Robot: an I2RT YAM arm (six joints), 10 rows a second.
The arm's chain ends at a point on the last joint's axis. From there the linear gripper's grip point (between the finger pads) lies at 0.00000 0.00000 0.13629 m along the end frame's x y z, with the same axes.
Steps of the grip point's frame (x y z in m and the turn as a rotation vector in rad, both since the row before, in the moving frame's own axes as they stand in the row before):
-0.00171, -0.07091, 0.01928, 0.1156, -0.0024, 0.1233
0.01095, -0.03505, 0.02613, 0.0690, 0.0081, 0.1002
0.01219, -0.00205, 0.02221, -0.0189, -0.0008, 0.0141
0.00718, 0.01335, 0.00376, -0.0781, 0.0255, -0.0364
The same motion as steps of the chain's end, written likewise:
-0.00235, -0.05521, 0.02019, 0.1156, -0.0024, 0.1233
0.00938, -0.02572, 0.02646, 0.0690, 0.0081, 0.1002
0.01232, -0.00462, 0.02223, -0.0189, -0.0008, 0.0141
0.00352, 0.00278, 0.00422, -0.0781, 0.0255, -0.0364

